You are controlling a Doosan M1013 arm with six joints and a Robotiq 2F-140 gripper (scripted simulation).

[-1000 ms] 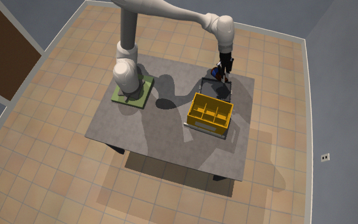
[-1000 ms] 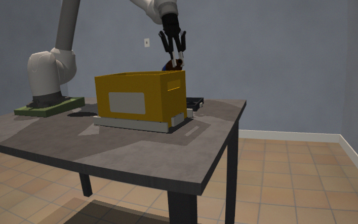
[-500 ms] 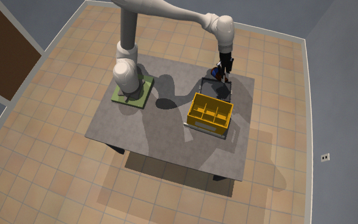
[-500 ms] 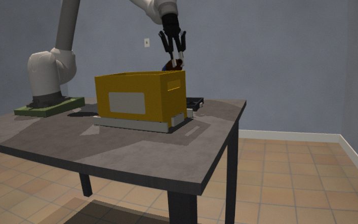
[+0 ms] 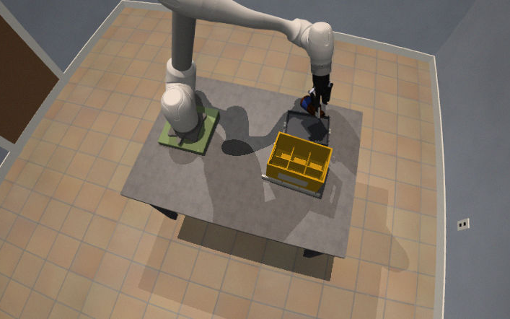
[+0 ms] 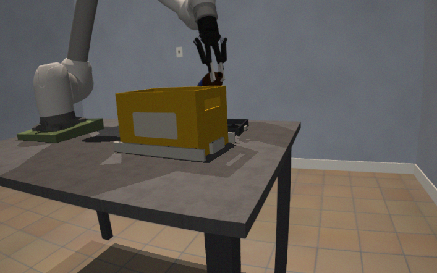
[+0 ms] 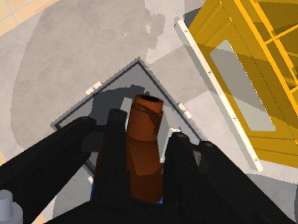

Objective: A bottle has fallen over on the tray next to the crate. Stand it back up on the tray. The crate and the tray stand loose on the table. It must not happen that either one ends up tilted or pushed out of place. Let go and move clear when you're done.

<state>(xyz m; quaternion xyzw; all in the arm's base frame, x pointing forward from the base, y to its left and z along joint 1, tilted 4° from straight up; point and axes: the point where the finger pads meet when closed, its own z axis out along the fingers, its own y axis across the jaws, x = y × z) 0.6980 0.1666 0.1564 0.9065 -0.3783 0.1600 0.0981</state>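
My gripper is now 3 cm past the bottle, 3 cm to the right of it and 4 cm above it. From my hand the other things lie so: yellow crate (5 cm behind, 26 cm to the right, 13 cm below); tray (3 cm behind, 1 cm to the left, 20 cm below).
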